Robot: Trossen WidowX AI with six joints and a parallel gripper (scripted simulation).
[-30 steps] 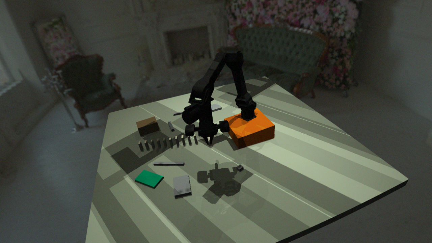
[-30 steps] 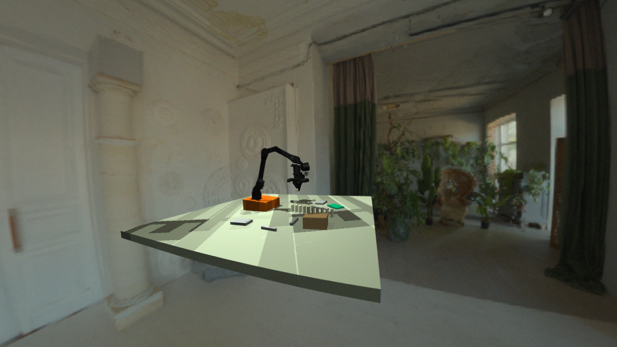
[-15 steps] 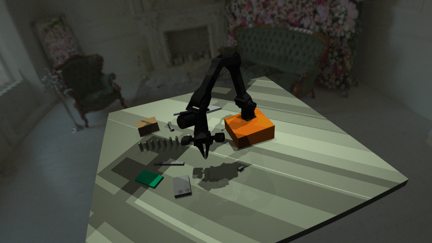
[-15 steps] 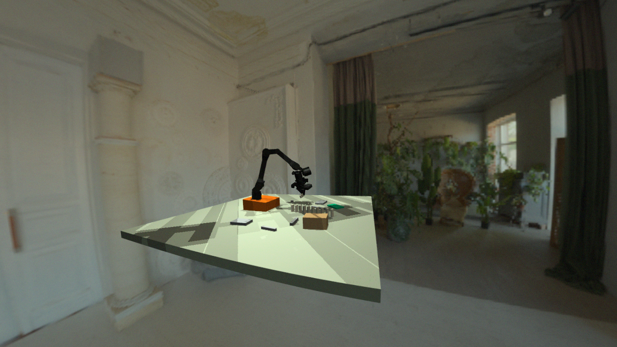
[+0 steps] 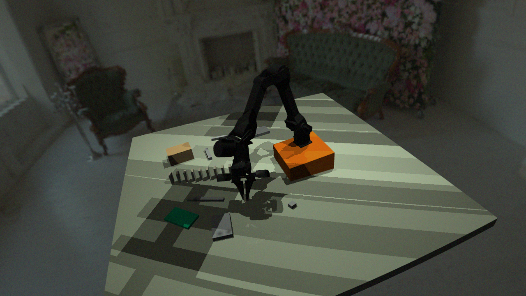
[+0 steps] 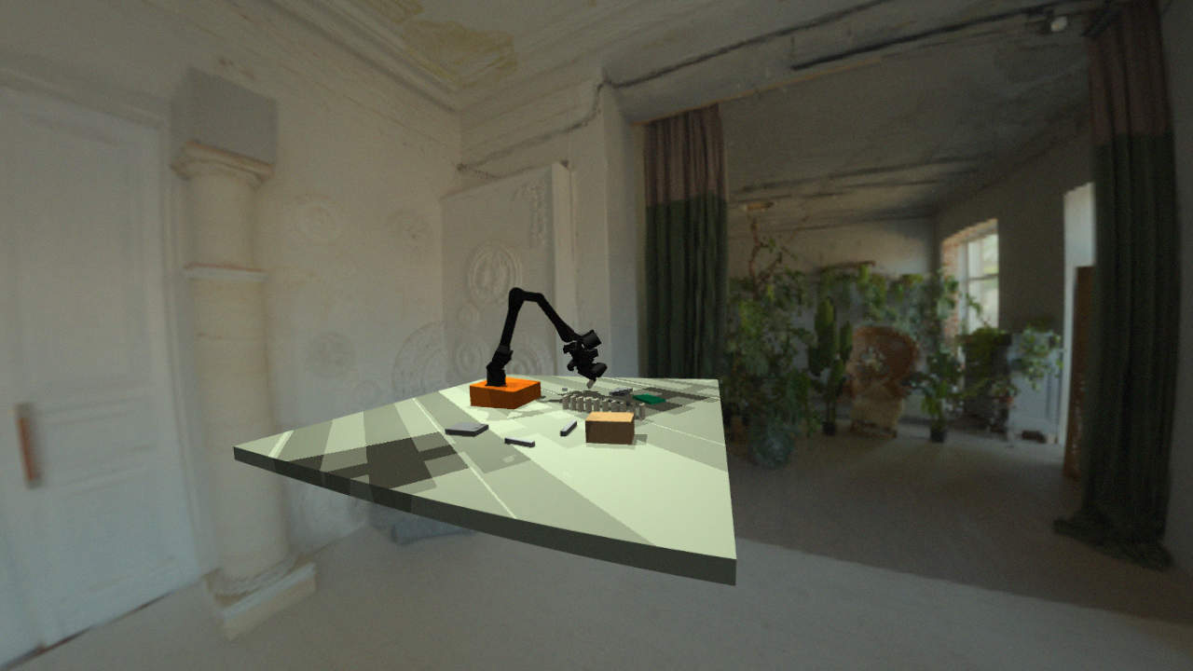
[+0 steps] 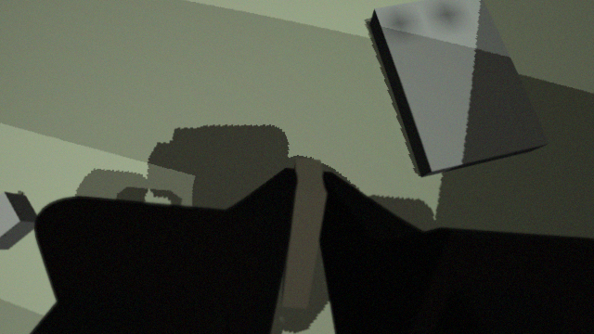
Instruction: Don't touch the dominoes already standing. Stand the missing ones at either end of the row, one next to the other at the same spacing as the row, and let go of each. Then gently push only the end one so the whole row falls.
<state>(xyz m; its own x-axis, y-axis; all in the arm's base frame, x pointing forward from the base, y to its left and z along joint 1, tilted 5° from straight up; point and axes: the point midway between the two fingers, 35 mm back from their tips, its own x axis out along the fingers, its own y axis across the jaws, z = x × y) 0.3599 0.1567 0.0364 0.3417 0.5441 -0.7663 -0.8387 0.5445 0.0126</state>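
My gripper tip is 15 cm past the small grey cube, 7 cm to the right of it and 5 cm above it. Also, from my gripper tip: brown box (52 cm to the right, 13 cm ahead, 3 cm below); green tile (23 cm ahead, 10 cm to the right, 6 cm below).
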